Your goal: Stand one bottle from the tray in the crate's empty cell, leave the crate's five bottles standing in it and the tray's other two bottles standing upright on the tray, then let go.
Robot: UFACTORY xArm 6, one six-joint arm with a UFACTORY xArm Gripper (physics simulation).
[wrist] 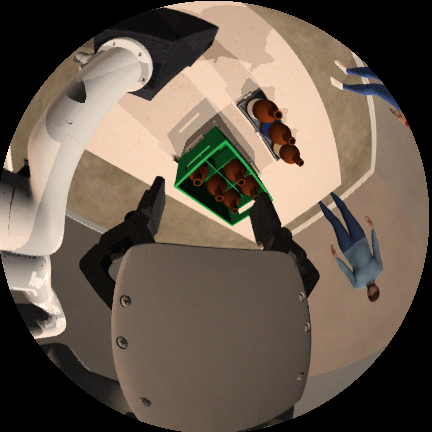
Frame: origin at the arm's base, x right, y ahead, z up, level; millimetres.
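Seen in the pictures: gripper, fingertip midpoint: (pixel 211 195); arm's base at its link origin: (pixel 122 64).
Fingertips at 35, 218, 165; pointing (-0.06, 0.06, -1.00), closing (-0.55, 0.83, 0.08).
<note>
Pixels of each thing's top centre, then the offset from my fingertips to it, as dx, dy, dz. "spot": a spot on its surface instead. Level surfaces: height alone.
- green crate at a spot on its surface: (pixel 210 137) spot: +5, +50, -313
- blue label at a spot on its surface: (pixel 280 133) spot: -164, +164, -271
- cream label at a spot on its surface: (pixel 290 154) spot: -159, +252, -272
- pale table at its surface level: dz -393
The green crate (pixel 210 137) stands on the table below the gripper, near the view's middle. Brown bottles (pixel 216 186) (pixel 234 171) (pixel 249 186) stand in several of its cells; the cell at its upper corner, towards the tray's side, is empty. The grey tray (pixel 270 146) lies to the upper right of the crate. On it stand three brown bottles in a row: one with a white label (pixel 265 110), one with a blue label (pixel 280 133) and one with a cream label (pixel 290 154). My gripper (pixel 211 195) is open and empty, high above the crate; its right finger hides part of the crate's right corner.
The white robot arm (pixel 55 150) runs down the left side. A black block-like base (pixel 170 45) stands at the top left of the pale table (pixel 310 140). One person (pixel 362 255) is at the right beyond the table; another person's legs (pixel 367 89) show at the upper right.
</note>
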